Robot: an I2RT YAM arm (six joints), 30 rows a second.
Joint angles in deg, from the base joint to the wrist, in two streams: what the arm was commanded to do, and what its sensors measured. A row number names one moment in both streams.
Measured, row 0: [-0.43 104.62 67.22 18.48 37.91 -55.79]
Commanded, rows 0 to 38: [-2.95 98.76 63.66 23.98 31.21 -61.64]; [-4.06 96.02 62.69 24.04 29.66 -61.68]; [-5.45 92.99 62.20 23.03 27.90 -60.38]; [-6.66 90.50 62.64 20.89 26.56 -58.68]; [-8.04 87.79 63.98 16.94 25.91 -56.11]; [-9.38 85.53 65.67 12.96 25.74 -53.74]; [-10.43 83.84 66.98 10.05 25.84 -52.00]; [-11.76 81.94 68.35 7.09 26.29 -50.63]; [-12.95 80.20 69.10 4.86 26.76 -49.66]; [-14.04 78.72 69.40 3.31 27.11 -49.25]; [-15.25 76.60 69.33 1.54 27.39 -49.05]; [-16.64 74.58 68.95 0.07 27.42 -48.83]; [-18.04 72.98 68.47 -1.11 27.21 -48.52]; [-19.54 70.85 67.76 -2.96 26.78 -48.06]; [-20.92 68.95 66.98 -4.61 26.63 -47.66]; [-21.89 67.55 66.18 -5.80 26.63 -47.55]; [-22.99 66.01 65.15 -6.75 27.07 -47.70]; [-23.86 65.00 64.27 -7.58 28.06 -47.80]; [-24.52 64.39 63.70 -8.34 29.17 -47.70]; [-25.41 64.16 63.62 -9.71 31.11 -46.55]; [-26.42 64.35 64.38 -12.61 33.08 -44.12]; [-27.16 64.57 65.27 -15.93 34.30 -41.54]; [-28.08 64.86 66.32 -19.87 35.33 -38.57]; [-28.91 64.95 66.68 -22.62 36.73 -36.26]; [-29.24 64.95 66.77 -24.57 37.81 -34.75]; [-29.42 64.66 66.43 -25.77 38.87 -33.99]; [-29.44 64.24 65.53 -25.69 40.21 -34.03]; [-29.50 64.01 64.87 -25.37 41.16 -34.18]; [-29.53 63.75 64.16 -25.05 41.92 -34.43]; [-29.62 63.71 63.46 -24.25 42.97 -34.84]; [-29.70 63.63 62.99 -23.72 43.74 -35.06]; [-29.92 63.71 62.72 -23.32 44.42 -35.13]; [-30.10 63.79 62.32 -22.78 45.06 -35.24]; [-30.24 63.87 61.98 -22.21 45.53 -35.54]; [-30.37 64.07 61.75 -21.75 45.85 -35.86]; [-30.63 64.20 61.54 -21.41 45.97 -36.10]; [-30.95 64.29 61.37 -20.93 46.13 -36.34]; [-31.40 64.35 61.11 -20.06 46.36 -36.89]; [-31.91 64.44 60.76 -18.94 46.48 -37.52]
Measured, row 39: [-30.81 64.55 61.58 -22.02 43.81 -36.97]
